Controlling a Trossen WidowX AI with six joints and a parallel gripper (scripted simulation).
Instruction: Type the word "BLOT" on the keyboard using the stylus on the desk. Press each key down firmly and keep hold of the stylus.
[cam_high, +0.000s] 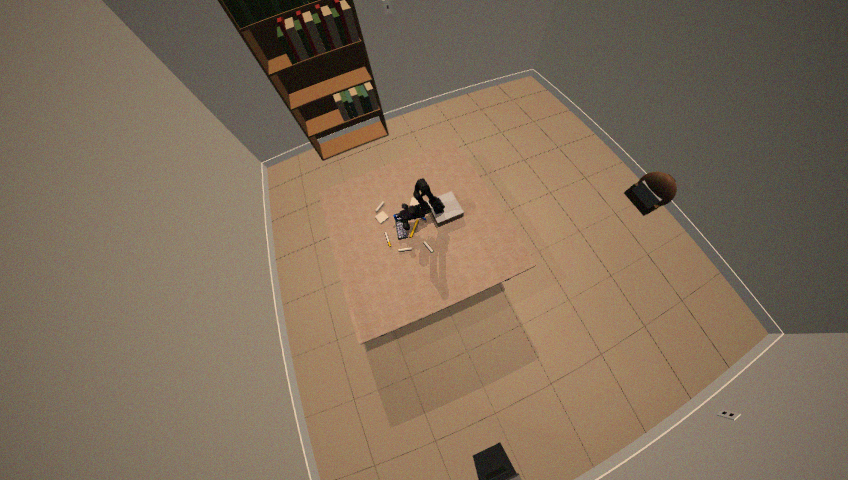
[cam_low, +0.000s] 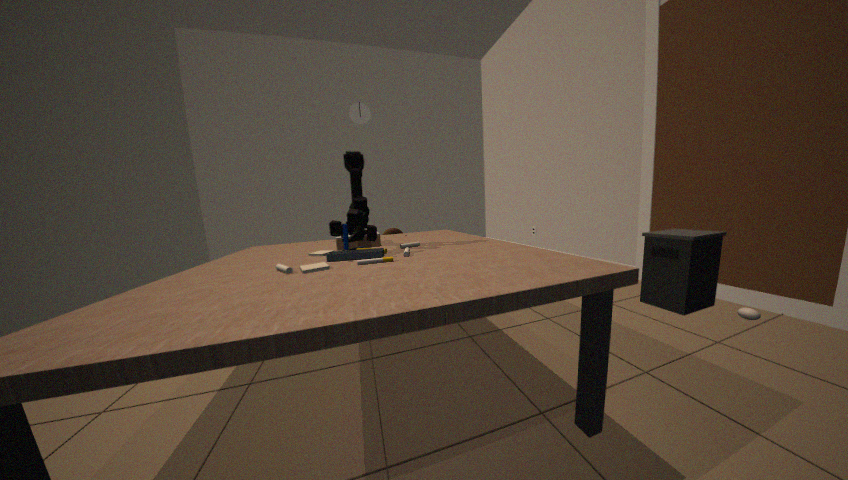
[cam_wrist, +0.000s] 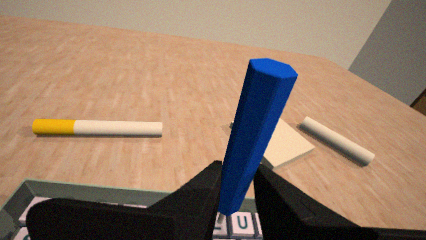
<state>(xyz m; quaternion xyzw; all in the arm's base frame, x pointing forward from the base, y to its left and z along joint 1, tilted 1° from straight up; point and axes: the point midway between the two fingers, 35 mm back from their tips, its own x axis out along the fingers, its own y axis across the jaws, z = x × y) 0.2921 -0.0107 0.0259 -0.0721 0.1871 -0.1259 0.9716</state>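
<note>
My gripper tip is now 110 mm past the yellow pen, 80 mm to the right of it and 60 mm above it. Also, from my gripper tip: blue stylus: 20 mm below; then cream pad: 100 mm ahead, 90 mm to the right, 70 mm below.
</note>
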